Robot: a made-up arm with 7 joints.
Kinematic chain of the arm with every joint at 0, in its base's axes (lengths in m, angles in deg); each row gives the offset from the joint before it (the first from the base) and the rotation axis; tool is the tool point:
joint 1: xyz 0 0 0 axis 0 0.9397 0.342
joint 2: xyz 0 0 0 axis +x
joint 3: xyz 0 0 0 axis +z
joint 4: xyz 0.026 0 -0.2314 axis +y
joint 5: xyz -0.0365 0 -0.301 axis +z
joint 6: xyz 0 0 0 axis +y
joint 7: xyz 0 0 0 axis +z
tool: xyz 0 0 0
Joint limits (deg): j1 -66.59..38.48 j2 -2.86..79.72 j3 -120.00..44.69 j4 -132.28..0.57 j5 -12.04..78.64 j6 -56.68..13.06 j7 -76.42..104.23
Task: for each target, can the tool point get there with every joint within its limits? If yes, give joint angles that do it. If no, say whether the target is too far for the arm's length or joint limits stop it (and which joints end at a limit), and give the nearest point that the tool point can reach.
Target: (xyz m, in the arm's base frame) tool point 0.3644 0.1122 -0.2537
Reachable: yes | joints -13.44 4.93 20.77 -76.55 -3.78 -49.36 -44.58
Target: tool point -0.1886 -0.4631 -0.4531
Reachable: no: too far | nearest point -0.1611 -0.3046 -0.3540 | short by 0.189 m
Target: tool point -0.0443 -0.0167 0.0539
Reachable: no: joint limits stop it (at a limit: joint 1, joint 2, joint 3, joint 4) | nearest point -0.0492 0.0567 0.2686 | short by 0.227 m
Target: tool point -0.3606 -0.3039 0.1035
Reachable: no: joint limits stop it (at a limit: joint 1, joint 3) | nearest point -0.1741 -0.2948 -0.0693 | short by 0.254 m
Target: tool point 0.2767 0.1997 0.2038
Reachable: yes | joints -43.72 51.96 29.94 -98.52 28.53 -7.80 -56.45
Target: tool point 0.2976 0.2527 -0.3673
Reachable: yes | joints -29.37 33.79 -18.33 -11.50 21.01 -35.60 -62.38
